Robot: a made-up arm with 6 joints.
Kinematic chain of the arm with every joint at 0, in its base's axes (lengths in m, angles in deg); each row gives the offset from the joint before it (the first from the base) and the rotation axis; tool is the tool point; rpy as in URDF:
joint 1: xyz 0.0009 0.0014 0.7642 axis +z
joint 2: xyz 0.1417 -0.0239 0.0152 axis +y
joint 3: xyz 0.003 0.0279 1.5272 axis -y
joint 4: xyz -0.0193 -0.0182 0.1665 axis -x
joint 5: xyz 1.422 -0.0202 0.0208 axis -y
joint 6: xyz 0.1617 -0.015 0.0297 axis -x
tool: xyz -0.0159 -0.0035 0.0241 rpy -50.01 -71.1 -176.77
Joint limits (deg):
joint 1: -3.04..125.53
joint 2: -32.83..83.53
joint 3: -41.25..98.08
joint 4: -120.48..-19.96
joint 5: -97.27..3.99
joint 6: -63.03..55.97
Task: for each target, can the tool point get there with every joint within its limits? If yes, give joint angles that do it. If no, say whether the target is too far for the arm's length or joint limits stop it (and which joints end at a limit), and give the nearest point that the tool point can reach.
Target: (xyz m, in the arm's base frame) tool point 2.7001 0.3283 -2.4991
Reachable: no: too far | nearest point 2.1063 0.2564 -0.5513 | short by 2.038 m
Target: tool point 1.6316 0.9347 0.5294
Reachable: yes | joints 29.35 43.91 -21.92 -47.71 -62.73 -51.76
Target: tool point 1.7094 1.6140 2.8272
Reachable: yes | joints 44.67 33.45 56.70 -28.21 -18.38 16.72
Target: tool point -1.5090 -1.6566 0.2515
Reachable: no: joint limits stop it (at a limit: joint 1, joint 2, joint 3, joint 5) | nearest point -0.6146 0.6884 -0.2729 | short by 2.564 m
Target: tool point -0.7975 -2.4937 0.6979
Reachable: no: joint limits stop it (at a limit: joint 2, joint 3, joint 4, joint 5, joint 6) | nearest point -0.5439 -1.7013 3.0026 | short by 2.450 m
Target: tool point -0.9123 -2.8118 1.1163
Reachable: no: joint limits stop it (at a limit: joint 2, joint 3, joint 4, joint 5, joint 6) | nearest point -0.5511 -1.6990 3.0026 | short by 2.220 m
